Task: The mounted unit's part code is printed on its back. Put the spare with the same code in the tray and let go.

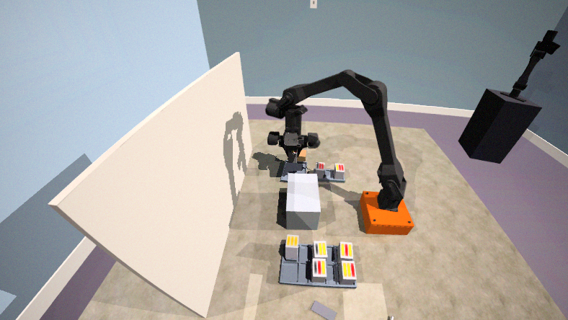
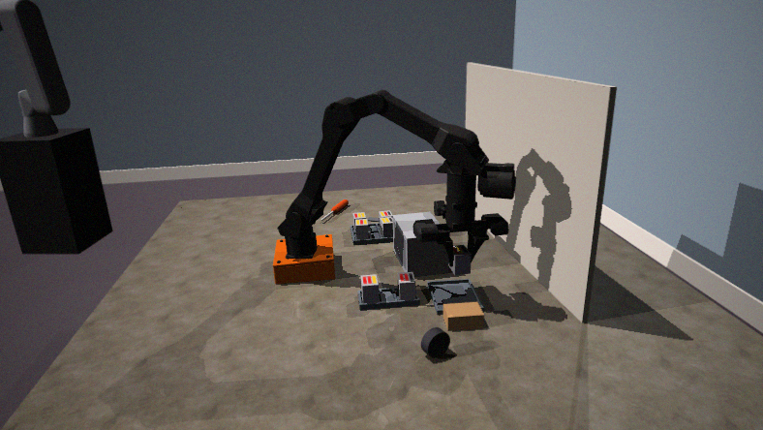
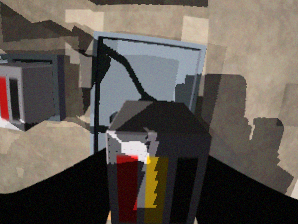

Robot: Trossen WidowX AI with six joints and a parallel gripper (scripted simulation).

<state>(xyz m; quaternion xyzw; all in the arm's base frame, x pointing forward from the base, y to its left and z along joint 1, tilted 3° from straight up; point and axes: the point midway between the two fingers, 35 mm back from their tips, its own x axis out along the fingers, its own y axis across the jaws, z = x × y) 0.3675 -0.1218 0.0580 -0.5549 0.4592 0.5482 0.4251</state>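
The grey-blue tray lies 1 cm behind my gripper tip and 8 cm below it. Also, from my gripper tip: tan box: 10 cm to the right, 6 cm below; then plain grey box: 9 cm behind, 19 cm to the left, 3 cm below; then grey spare: 2 cm above.
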